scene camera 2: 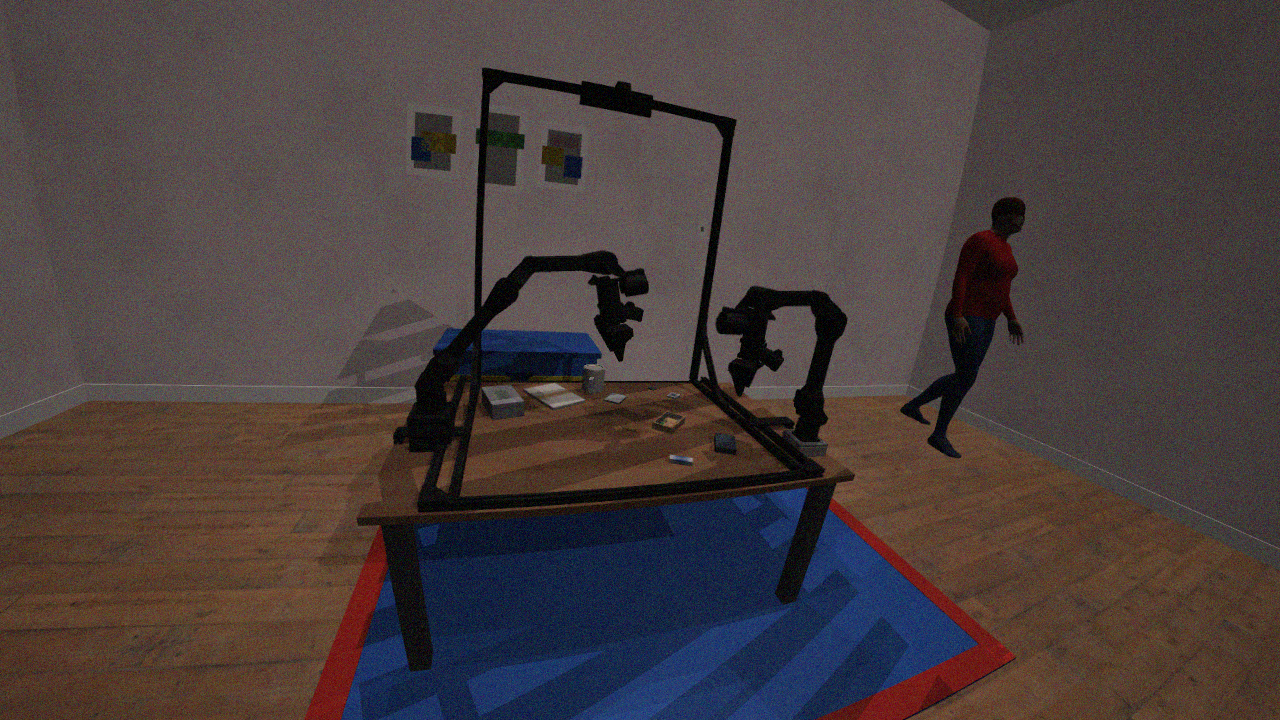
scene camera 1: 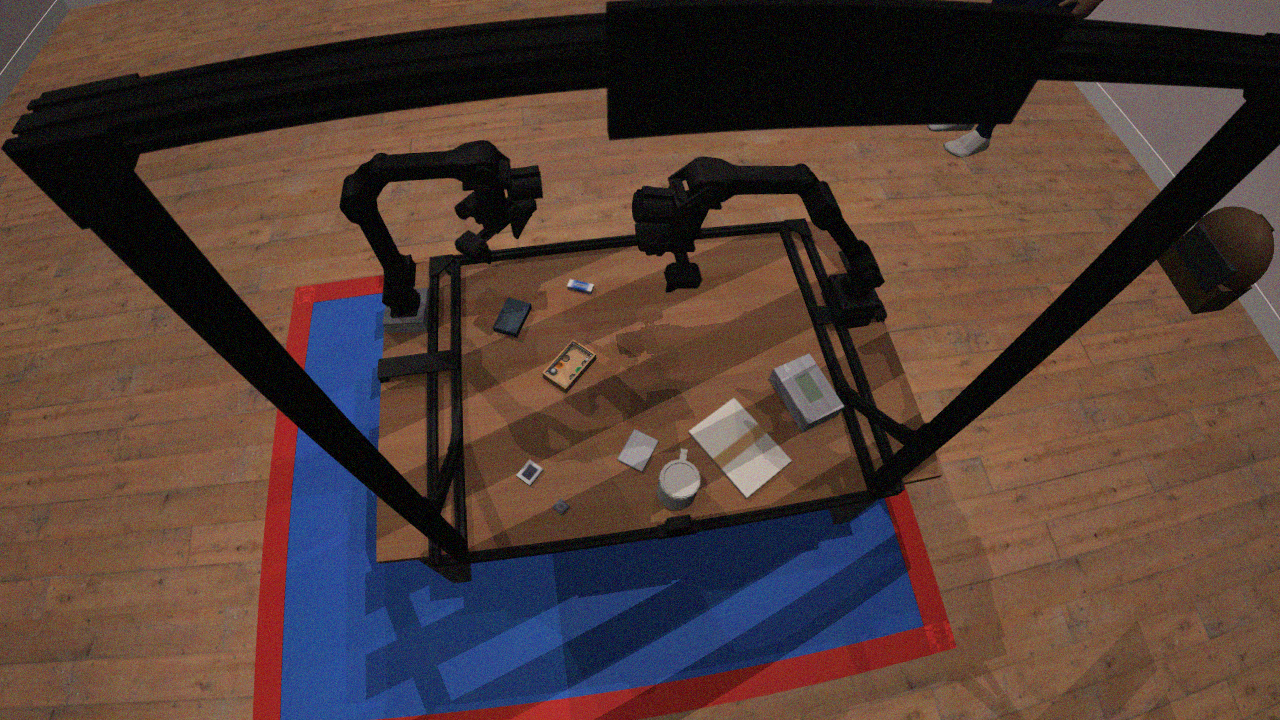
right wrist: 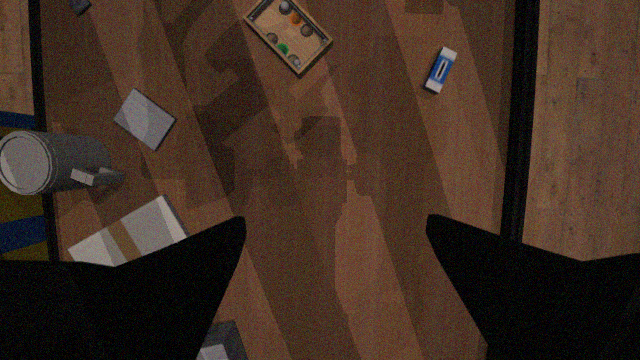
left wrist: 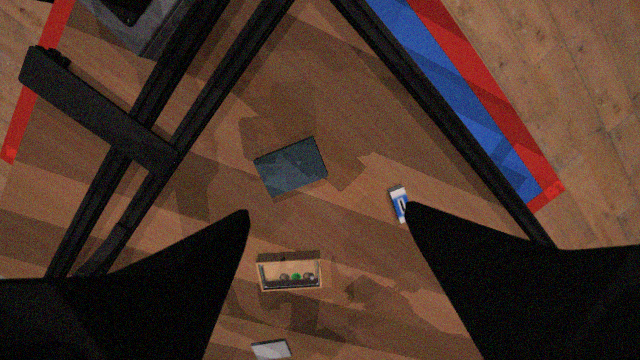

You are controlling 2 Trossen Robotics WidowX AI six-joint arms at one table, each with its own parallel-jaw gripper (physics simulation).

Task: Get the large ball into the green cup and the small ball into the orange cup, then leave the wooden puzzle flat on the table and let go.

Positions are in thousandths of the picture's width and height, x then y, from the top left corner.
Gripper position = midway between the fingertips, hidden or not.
My left gripper (scene camera 1: 393, 348) is open and holds nothing. Also in view: a dark tablet (left wrist: 466, 457). My right gripper (scene camera 1: 518, 380) is open and holds nothing. A white mug (scene camera 1: 531, 667) rests on the table.
My left gripper also shows in scene camera 2 (scene camera 2: 581, 544) and in the left wrist view (left wrist: 512, 593). My right gripper also shows in scene camera 2 (scene camera 2: 482, 495) and in the right wrist view (right wrist: 526, 624). The right wrist view misses the dark tablet: it is out of frame. The left wrist view misses the white mug: it is out of frame.
